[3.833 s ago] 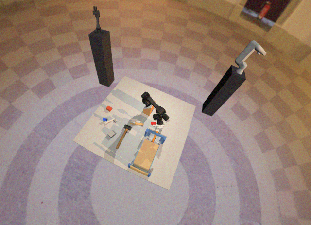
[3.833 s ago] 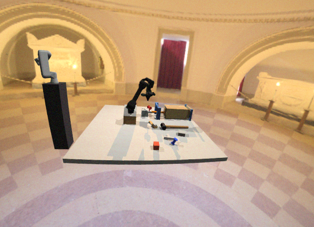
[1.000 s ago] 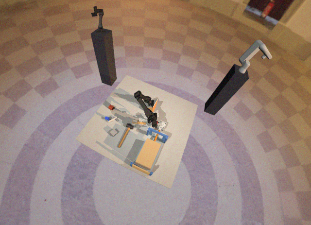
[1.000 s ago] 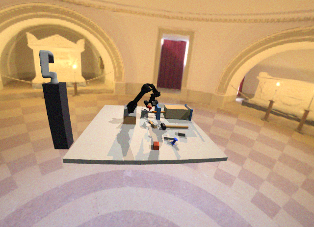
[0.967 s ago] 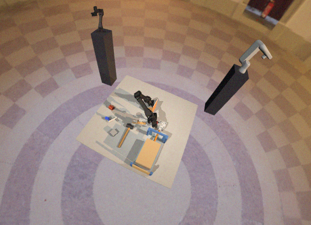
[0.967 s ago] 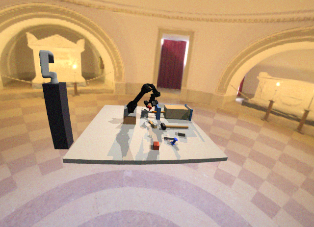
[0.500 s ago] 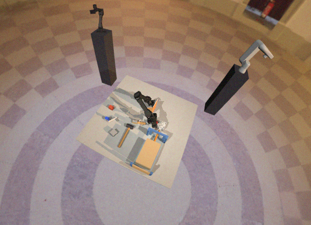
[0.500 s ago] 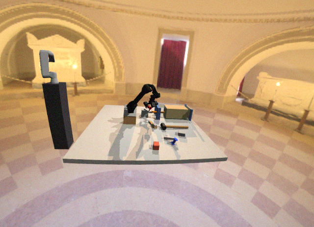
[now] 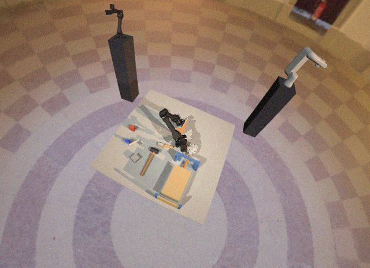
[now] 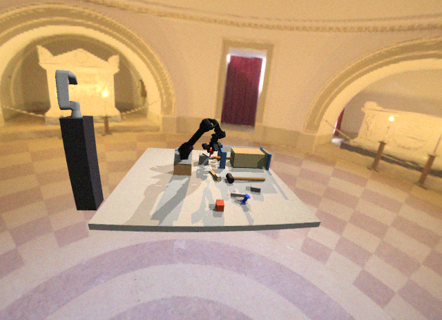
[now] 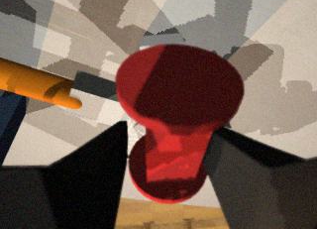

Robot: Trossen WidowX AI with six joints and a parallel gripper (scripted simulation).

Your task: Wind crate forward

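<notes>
The frame lies 12 cm ahead of my gripper tip, 6 cm to the left of it and 3 cm below it. Also, from my gripper tip: winch (10 cm below, 7 cm to the left, 6 cm behind); red knob (2 cm to the right); red-knobbed handle (3 cm below, 2 cm to the left, 1 cm behind).
</notes>
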